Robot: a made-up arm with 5 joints.
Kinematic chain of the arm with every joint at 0, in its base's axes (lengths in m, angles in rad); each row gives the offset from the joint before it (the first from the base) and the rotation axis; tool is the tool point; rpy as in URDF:
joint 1: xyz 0.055 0 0.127 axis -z
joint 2: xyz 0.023 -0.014 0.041 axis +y
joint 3: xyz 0.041 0 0.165 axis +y
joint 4: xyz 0.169 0 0.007 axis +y
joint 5: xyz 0.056 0.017 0 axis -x
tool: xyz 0 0 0 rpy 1.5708 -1.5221 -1.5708
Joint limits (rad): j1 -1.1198..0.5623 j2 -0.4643..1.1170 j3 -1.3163..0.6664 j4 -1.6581..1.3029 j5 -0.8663..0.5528
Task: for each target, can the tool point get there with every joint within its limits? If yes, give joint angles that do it. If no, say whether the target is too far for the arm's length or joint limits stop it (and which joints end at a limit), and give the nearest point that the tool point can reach.
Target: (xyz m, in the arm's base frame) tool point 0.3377 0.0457 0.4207
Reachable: yes | joints -0.1498 0.5629 -1.0122 -1.2743 -0.0978
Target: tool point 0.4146 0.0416 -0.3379
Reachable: no: too far | nearest point 0.3110 0.0296 -0.0110 | short by 0.343 m
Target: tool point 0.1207 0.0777 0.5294
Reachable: yes | joints -0.8390 -0.2836 -1.0310 0.8269 0.2946
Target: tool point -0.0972 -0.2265 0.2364
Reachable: no: joint limits stop it (at a limit: joint 2, joint 3, joint 4) | nearest point -0.0063 -0.0912 0.4813 | short by 0.294 m
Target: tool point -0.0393 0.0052 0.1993
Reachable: no: joint limits stop it (at a limit: joint 1, joint 2, joint 3, joint 4) | nearest point 0.1205 0.1421 0.2509 | short by 0.217 m
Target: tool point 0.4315 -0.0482 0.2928
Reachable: yes | joints 0.1353 0.6469 -0.6696 -0.1030 0.2036
